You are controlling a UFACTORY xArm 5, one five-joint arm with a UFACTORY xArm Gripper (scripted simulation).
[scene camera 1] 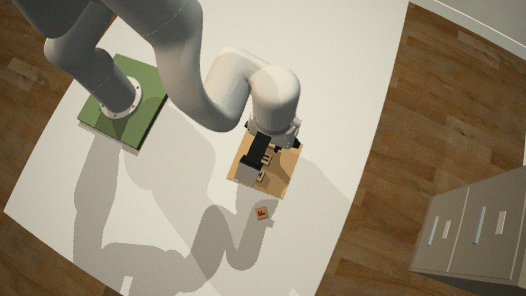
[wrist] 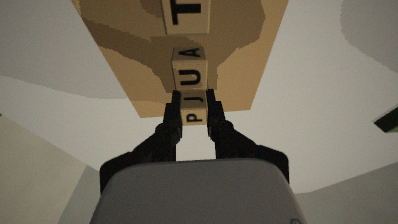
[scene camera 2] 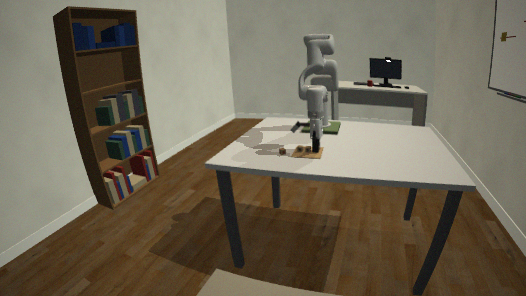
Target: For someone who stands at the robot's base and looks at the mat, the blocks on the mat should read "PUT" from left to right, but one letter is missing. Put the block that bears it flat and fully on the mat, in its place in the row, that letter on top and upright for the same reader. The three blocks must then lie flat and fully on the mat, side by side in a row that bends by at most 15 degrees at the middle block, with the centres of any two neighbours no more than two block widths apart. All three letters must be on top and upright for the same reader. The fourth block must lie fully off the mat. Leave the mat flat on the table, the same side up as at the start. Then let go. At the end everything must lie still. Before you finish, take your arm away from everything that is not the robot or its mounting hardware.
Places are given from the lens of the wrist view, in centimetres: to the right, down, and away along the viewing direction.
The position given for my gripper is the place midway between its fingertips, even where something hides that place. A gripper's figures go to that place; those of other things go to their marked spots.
my gripper [wrist: 193, 100]: -1, -1, 14
wooden block [wrist: 193, 105]: 0, -1, 12
tan mat [wrist: 136, 47]: -5, -5, 10
